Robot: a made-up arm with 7 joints. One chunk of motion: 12 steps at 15 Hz.
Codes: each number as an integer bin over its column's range. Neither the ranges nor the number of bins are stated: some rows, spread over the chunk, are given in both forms.
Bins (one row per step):
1: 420 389 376 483 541 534
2: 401 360 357 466 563 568
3: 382 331 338 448 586 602
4: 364 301 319 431 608 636
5: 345 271 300 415 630 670
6: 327 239 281 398 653 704
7: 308 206 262 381 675 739
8: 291 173 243 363 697 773
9: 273 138 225 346 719 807
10: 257 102 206 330 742 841
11: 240 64 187 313 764 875
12: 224 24 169 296 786 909
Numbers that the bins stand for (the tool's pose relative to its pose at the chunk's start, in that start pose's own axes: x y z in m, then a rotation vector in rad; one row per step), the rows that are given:
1: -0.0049 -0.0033 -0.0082 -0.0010 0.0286 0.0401
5: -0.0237 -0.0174 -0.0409 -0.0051 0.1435 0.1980
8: -0.0372 -0.0292 -0.0654 -0.0082 0.2300 0.3176
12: -0.0539 -0.0471 -0.0973 -0.0122 0.3450 0.4755
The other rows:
2: -0.0096 -0.0068 -0.0163 -0.0020 0.0570 0.0795
3: -0.0144 -0.0102 -0.0245 -0.0031 0.0867 0.1190
4: -0.0189 -0.0138 -0.0327 -0.0041 0.1151 0.1585
6: -0.0282 -0.0213 -0.0490 -0.0061 0.1732 0.2375
7: -0.0329 -0.0253 -0.0572 -0.0071 0.2016 0.2781
9: -0.0417 -0.0334 -0.0732 -0.0092 0.2584 0.3571
10: -0.0457 -0.0377 -0.0813 -0.0102 0.2881 0.3965
11: -0.0499 -0.0423 -0.0895 -0.0112 0.3165 0.4360

